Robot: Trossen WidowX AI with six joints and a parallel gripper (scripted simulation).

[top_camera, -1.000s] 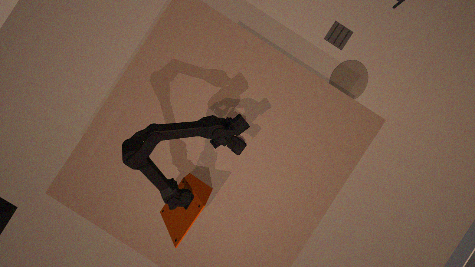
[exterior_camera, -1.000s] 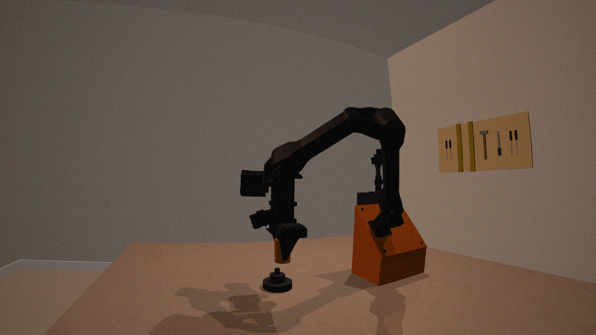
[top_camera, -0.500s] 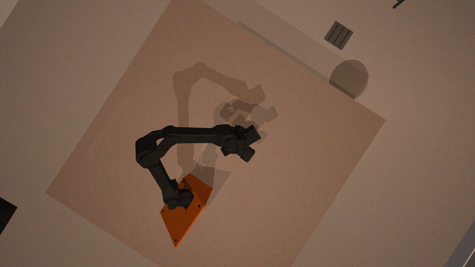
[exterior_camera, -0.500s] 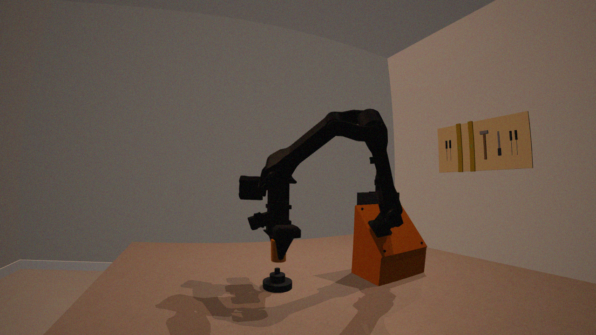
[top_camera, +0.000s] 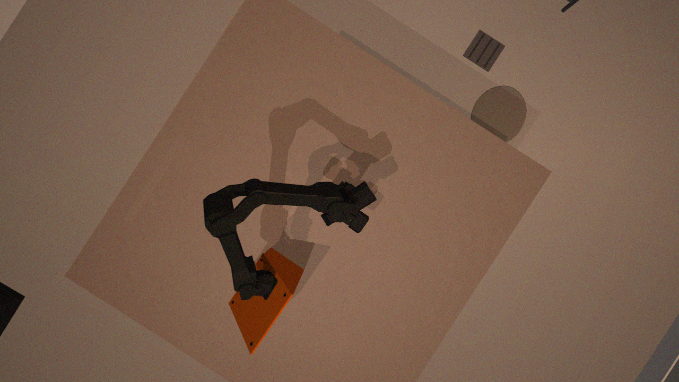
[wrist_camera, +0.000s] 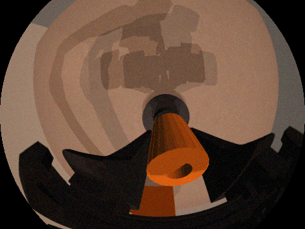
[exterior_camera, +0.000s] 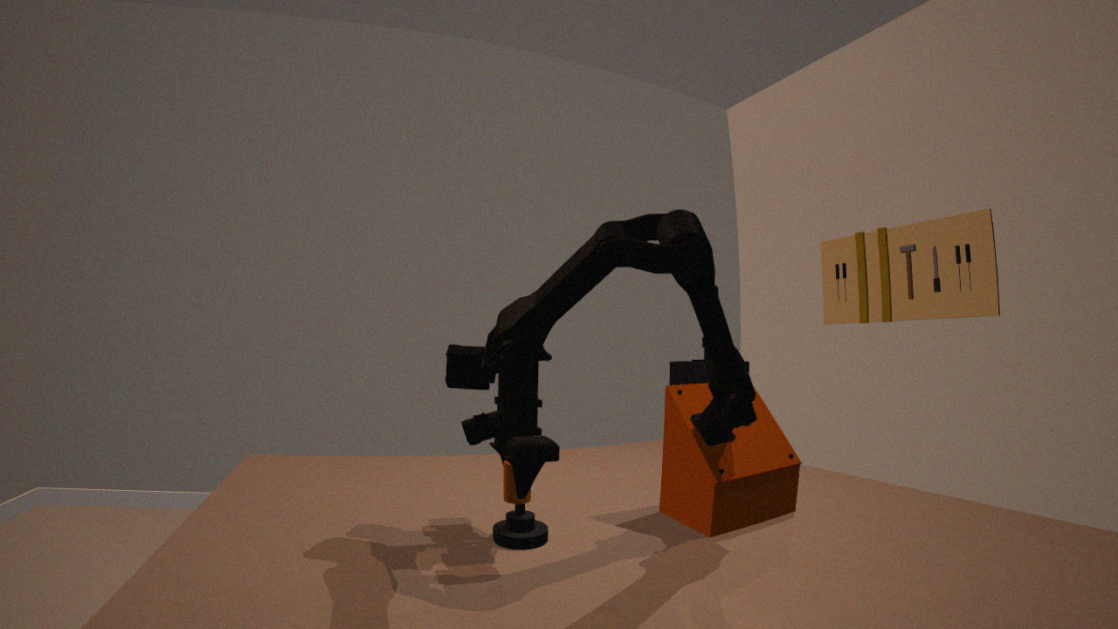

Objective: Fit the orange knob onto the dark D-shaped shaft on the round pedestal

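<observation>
Right now my gripper tip is 5 cm above the round pedestal. Also, from my gripper tip: orange knob (2 cm above).
</observation>
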